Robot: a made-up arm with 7 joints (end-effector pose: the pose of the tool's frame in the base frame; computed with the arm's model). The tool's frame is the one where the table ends.
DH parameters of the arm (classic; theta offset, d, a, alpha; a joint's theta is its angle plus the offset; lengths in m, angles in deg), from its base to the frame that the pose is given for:
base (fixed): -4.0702 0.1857 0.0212 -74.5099
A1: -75.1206 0.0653 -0.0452 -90
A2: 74.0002 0.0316 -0.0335 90
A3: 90 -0.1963 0.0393 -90
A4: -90 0.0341 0.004 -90
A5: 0 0.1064 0.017 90
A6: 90 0.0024 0.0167 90
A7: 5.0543 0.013 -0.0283 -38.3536
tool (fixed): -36.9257 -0.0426 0 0
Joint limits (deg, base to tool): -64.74..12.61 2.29..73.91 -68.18..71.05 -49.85..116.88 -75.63..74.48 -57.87..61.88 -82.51..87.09
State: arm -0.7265 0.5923 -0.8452 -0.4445 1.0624 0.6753 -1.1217
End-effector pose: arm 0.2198 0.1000 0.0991 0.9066 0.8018 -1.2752
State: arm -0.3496 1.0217 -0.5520 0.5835 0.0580 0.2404 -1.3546
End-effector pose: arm 0.2163 0.2691 0.0660 -0.5252 1.7992 -0.9754
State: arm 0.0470 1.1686 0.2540 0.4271 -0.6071 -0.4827 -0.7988
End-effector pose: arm 0.1457 0.3338 0.1111 -0.0951 0.2443 -0.9746
Working (the frame after each row of the table, in the pose's form):
after base (fixed): 0.0211 -0.0015 0.1857 -1.2999 0.0462 -0.0607
after A1: 0.0128 0.0737 0.1616 -2.3702 0.3214 -1.7532
after A2: 0.0519 0.0872 0.1820 0.7094 1.1354 -1.5203
after A3: 0.0663 0.2722 0.1067 -0.3839 0.0381 0.1213
after A4: 0.0688 0.2818 0.1396 -1.7678 0.6752 -0.9757
after A5: 0.1669 0.3257 0.1307 -0.6588 -0.7301 -0.8751
after A6: 0.1822 0.3313 0.1351 0.6499 -0.1015 0.2794
after A7: 0.1562 0.3326 0.1523 -0.0124 0.2528 -0.3337

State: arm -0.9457 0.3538 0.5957 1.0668 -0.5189 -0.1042 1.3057
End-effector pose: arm 0.3619 0.2177 0.0581 -0.7666 -0.3642 1.4060
Working (the frame after each row of the table, in the pose's form):
after base (fixed): 0.0211 -0.0015 0.1857 -1.2999 0.0462 -0.0607
after A1: 0.0548 0.0685 0.1694 -1.2970 0.4228 -2.7724
after A2: 0.0795 0.0932 0.1995 0.8003 -0.3114 -1.6203
after A3: 0.2322 0.1524 0.0844 -1.3727 -0.9211 -0.2555
after A4: 0.2193 0.1842 0.0856 -2.3257 -0.5681 -1.7297
after A5: 0.3129 0.2341 0.0668 -1.3360 -1.6954 -0.3507
after A6: 0.3263 0.2429 0.0619 -0.6211 0.0775 0.5088
after A7: 0.3343 0.2289 0.0885 -0.9293 -0.1133 2.0050

